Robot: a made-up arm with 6 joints. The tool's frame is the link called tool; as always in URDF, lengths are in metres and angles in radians. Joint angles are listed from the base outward. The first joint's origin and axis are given. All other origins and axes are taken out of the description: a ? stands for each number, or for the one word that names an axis. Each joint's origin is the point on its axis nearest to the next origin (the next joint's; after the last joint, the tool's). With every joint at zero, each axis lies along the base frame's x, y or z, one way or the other. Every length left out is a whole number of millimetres.
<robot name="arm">
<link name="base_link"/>
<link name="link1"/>
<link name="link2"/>
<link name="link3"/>
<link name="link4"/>
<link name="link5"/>
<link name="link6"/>
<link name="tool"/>
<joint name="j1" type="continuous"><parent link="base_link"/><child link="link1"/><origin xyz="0 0.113 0.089"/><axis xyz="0 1 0"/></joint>
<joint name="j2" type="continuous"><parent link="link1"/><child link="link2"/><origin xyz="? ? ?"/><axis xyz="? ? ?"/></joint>
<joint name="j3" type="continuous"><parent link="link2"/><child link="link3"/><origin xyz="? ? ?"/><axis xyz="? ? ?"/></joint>
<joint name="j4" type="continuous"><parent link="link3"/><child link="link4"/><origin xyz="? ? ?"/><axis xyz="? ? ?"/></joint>
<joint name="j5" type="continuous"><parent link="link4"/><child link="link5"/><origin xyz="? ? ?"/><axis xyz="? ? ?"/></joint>
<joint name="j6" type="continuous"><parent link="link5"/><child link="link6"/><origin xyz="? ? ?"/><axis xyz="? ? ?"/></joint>
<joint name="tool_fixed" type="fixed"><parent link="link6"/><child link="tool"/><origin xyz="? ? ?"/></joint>
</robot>
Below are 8 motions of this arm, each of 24 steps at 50 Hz.
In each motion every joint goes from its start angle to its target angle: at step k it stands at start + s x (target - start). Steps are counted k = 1, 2, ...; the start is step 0. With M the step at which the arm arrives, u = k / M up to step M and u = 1 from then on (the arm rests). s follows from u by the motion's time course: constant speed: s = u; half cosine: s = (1 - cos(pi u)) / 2; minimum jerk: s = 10 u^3 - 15 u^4 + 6 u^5.
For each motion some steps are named. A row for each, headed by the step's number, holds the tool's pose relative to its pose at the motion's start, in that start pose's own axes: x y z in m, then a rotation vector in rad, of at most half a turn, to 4 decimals.
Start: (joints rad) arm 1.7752 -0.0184 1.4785 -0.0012 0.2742 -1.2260
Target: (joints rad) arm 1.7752 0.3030 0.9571 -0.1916 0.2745 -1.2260
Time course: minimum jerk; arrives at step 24
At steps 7, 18, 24:
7: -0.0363 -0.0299 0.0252 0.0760 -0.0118 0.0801
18: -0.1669 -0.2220 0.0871 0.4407 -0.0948 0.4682
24: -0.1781 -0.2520 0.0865 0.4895 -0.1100 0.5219

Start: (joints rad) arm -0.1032 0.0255 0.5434 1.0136 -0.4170 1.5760
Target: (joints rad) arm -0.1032 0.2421 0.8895 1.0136 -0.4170 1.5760
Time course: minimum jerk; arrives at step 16
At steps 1, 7, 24:
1: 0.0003 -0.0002 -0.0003 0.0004 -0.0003 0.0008
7: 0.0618 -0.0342 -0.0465 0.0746 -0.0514 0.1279
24: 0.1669 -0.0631 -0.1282 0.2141 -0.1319 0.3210

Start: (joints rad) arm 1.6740 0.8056 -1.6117 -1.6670 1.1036 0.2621
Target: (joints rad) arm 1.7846 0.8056 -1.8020 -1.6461 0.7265 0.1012
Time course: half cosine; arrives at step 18
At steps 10, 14, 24:
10: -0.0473 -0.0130 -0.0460 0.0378 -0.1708 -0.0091
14: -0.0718 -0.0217 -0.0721 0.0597 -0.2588 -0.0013
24: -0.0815 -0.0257 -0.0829 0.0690 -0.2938 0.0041

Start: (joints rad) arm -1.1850 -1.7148 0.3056 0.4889 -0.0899 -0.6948
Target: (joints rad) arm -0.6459 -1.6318 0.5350 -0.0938 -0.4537 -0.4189
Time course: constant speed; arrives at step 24
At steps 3, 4, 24:
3: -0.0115 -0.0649 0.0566 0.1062 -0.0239 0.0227
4: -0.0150 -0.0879 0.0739 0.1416 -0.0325 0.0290
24: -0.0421 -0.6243 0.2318 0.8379 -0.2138 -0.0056

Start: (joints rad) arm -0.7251 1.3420 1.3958 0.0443 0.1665 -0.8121
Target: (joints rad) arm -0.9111 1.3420 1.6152 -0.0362 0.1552 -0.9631
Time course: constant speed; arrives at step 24
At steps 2, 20, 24:
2: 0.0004 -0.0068 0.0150 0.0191 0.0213 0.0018
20: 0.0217 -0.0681 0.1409 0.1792 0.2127 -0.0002
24: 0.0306 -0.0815 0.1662 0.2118 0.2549 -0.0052

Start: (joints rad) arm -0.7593 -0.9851 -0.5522 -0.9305 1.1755 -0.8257
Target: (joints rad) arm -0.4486 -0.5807 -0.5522 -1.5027 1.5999 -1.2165
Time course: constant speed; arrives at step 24
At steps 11, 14, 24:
11: 0.0439 -0.0324 0.1571 0.4300 0.1830 0.0802
14: 0.0586 -0.0459 0.1948 0.5353 0.2371 0.1058
24: 0.1141 -0.0957 0.3045 0.8439 0.4274 0.1984

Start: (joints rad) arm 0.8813 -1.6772 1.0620 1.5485 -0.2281 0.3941
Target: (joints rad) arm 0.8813 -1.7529 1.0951 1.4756 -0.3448 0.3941
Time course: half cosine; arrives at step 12
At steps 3, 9, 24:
3: -0.0063 0.0006 -0.0029 0.0021 -0.0224 -0.0043
9: -0.0355 0.0036 -0.0181 0.0133 -0.1293 -0.0243
24: -0.0413 0.0042 -0.0215 0.0159 -0.1512 -0.0282

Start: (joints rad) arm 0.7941 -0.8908 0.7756 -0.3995 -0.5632 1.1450
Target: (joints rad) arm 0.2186 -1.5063 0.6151 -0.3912 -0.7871 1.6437
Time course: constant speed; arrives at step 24
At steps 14, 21, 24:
14: -0.2739 0.2045 -0.1375 -0.5650 -0.4861 -0.2131
21: -0.3561 0.2834 -0.2352 -0.8386 -0.7108 -0.3323
24: -0.3814 0.3105 -0.2777 -0.9523 -0.8045 -0.3841

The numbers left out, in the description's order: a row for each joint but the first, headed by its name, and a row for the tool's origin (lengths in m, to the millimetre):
j2: xyz 0.078 0 0.372, axis 0 0 -1
j3: xyz -0.039 0.184 0, axis 0 1 0
j4: xyz -0.249 0 0.118, axis -1 0 0
j5: xyz 0 0.079 0.065, axis 0 1 0
j6: xyz -0.123 0 0.225, axis -1 0 0
tool: xyz 0 0.1 0.023

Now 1 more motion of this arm.
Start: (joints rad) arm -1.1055 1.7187 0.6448 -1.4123 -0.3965 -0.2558
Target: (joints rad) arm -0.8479 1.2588 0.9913 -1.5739 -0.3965 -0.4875
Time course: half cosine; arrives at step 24
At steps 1, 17, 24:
1: 0.0003 0.0003 -0.0005 -0.0007 0.0009 -0.0008
17: 0.0589 0.0541 -0.1587 -0.1767 0.0829 -0.1788
24: 0.0721 0.0589 -0.2127 -0.2299 0.0736 -0.2241

